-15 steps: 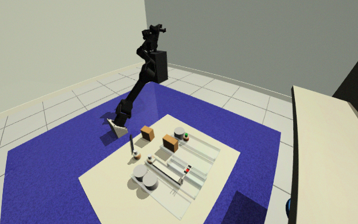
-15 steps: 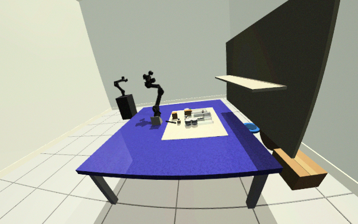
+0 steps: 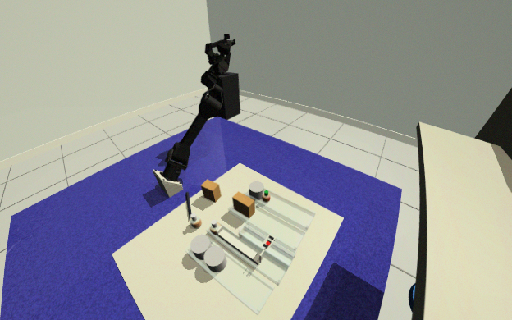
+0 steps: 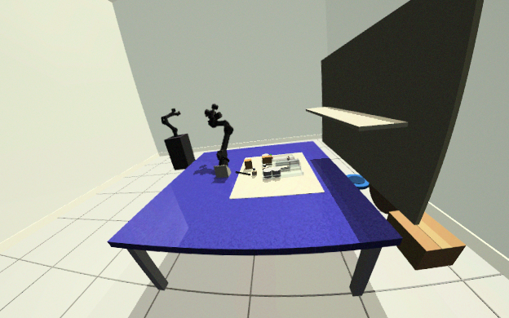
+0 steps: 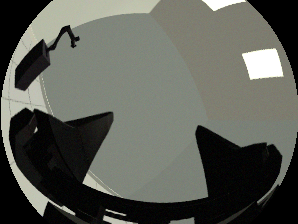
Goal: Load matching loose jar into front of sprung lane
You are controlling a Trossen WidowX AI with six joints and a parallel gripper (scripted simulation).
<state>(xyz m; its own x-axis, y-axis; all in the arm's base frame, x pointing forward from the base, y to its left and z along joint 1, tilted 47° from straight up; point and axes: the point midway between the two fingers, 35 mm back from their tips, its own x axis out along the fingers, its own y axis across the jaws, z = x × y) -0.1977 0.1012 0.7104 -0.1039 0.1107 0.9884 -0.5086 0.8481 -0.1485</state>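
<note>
Right now the thin dark upright post is 31 cm ahead of my gripper tip, 63 cm to the right of it and 50 cm below it. Also, from my gripper tip: brown box: 50 cm ahead, 52 cm to the right, 47 cm below; then red-topped item: 66 cm ahead, 60 cm to the right, 44 cm below.
</note>
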